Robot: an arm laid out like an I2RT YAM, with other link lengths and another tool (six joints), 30 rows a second.
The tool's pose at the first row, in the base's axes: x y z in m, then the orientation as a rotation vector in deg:
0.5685, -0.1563, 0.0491, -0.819, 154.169, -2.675
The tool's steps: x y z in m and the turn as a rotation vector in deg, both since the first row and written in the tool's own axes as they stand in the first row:
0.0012, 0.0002, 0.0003, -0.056, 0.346, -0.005
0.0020, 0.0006, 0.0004, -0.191, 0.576, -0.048
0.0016, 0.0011, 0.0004, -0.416, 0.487, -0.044
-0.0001, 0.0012, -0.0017, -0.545, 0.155, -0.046
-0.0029, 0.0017, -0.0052, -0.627, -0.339, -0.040
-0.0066, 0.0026, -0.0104, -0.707, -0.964, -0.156
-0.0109, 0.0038, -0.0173, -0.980, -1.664, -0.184
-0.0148, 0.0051, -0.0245, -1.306, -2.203, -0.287
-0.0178, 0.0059, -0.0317, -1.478, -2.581, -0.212
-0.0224, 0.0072, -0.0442, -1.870, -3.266, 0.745
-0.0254, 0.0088, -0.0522, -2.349, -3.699, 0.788
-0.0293, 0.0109, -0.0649, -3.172, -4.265, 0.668
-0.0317, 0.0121, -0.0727, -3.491, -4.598, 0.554
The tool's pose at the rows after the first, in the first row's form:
0.5675, -0.1561, 0.0483, -0.836, 154.516, -2.608
0.5669, -0.1557, 0.0478, -0.931, 154.750, -2.443
0.5672, -0.1552, 0.0480, -0.997, 154.666, -2.137
0.5678, -0.1550, 0.0506, -1.046, 154.337, -1.958
0.5688, -0.1544, 0.0550, -1.072, 153.845, -1.839
0.5699, -0.1533, 0.0612, -1.264, 153.222, -1.757
0.5708, -0.1518, 0.0693, -1.397, 152.527, -1.391
0.5711, -0.1502, 0.0774, -1.643, 151.994, -0.981
0.5707, -0.1491, 0.0852, -1.601, 151.618, -0.724
0.5694, -0.1474, 0.0984, -0.462, 150.929, 0.093
0.5686, -0.1455, 0.1068, -0.560, 150.498, 0.744
0.5666, -0.1429, 0.1199, -0.978, 149.933, 1.796
0.5654, -0.1414, 0.1279, -1.231, 149.599, 2.182

